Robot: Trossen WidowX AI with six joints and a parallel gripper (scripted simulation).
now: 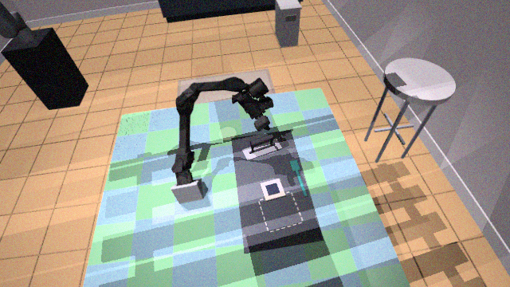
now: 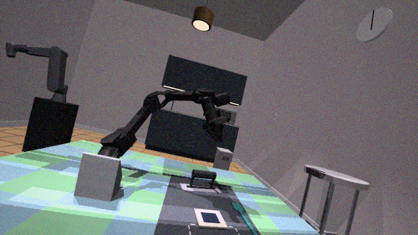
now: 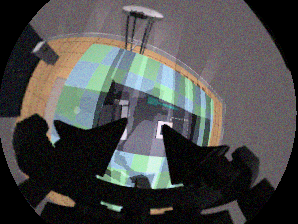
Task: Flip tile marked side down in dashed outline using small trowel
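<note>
Now: the dark-handled float 210 mm below my gripper tip and 70 mm to the left of it. Also, from my gripper tip: teal trowel: 250 mm below, 130 mm ahead, 120 mm to the right; mat: 270 mm below, 140 mm to the right; tile: 250 mm below, 190 mm to the right.
</note>
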